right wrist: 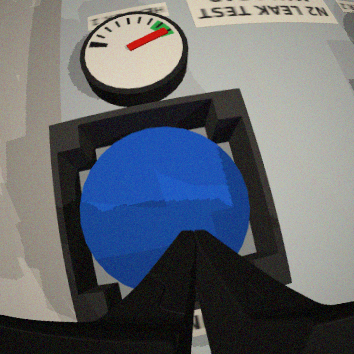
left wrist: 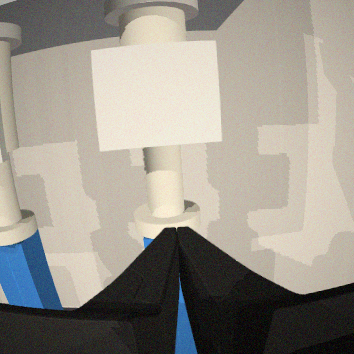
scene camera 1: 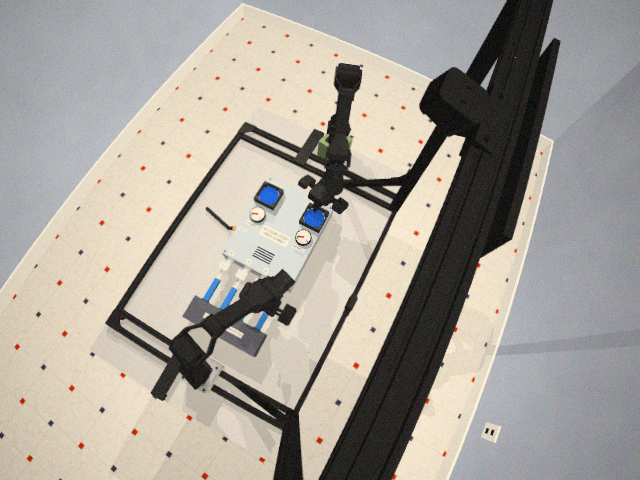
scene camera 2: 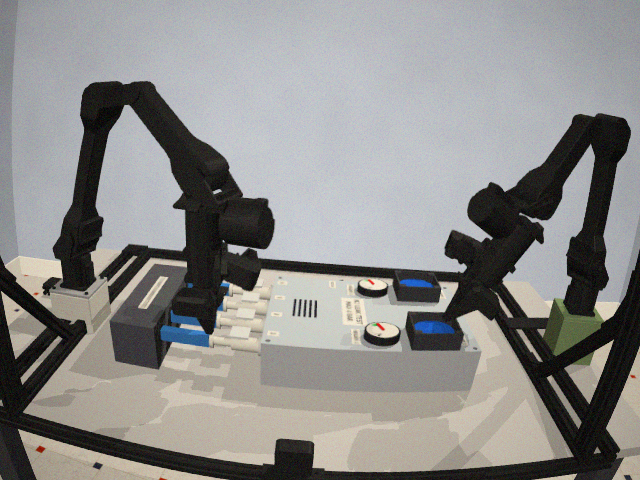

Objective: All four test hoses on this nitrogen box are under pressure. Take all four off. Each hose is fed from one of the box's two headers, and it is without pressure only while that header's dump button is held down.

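Seen in the pictures: left gripper, fingertip midpoint: (left wrist: 176, 238) (scene camera 2: 209, 333); right gripper, fingertip midpoint: (right wrist: 192, 241) (scene camera 1: 314, 211) (scene camera 2: 444, 319); left arm's base, link origin: (scene camera 1: 199, 372) (scene camera 2: 78, 283); right arm's base, link origin: (scene camera 2: 578, 309).
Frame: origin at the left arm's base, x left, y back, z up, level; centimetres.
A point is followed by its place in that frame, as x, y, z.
The pale box (scene camera 1: 289, 198) {4.5, -69.0, 0.1} (scene camera 2: 330, 366) {-12.3, -49.8, -3.2} has four hoses with white fittings at one side. The nearest hose in scene camera 2 (scene camera 2: 185, 335) {-10.1, -26.4, -1.7} also shows in the left wrist view (left wrist: 186, 330) {-9.5, -25.3, -1.5}. A neighbouring hose (left wrist: 17, 277) {-2.3, -28.6, -1.5} is to its left there. My left gripper (left wrist: 176, 238) {-9.3, -30.5, -1.1} (scene camera 2: 209, 330) {-9.3, -30.5, -1.1} is shut and empty, its tips over the nearest hose's blue part, just behind its cream collar. My right gripper (right wrist: 192, 241) {-6.7, -67.6, 3.2} (scene camera 2: 448, 316) {-6.7, -67.6, 3.2} is shut and empty over the near blue dump button (right wrist: 155, 185) {-7.7, -65.1, 1.7} (scene camera 2: 433, 327) {-6.5, -66.1, 1.7}; contact is unclear. That header's gauge (right wrist: 135, 52) {-7.5, -58.0, 1.5} has its needle at the green mark.
The other dump button (scene camera 1: 268, 195) {11.6, -65.6, 1.7} (scene camera 2: 416, 283) {12.7, -65.9, 1.7} and its gauge (scene camera 1: 257, 214) {11.2, -57.1, 1.5} (scene camera 2: 372, 286) {10.2, -57.0, 1.5} are on the box's far side in scene camera 2. A dark block (scene camera 1: 253, 343) {-10.7, -16.9, 0.1} (scene camera 2: 135, 335) {-12.8, -18.0, -1.8} stands at the hoses' blue ends. Black frame rails (scene camera 2: 330, 267) {39.3, -49.8, -6.2} surround the work area.
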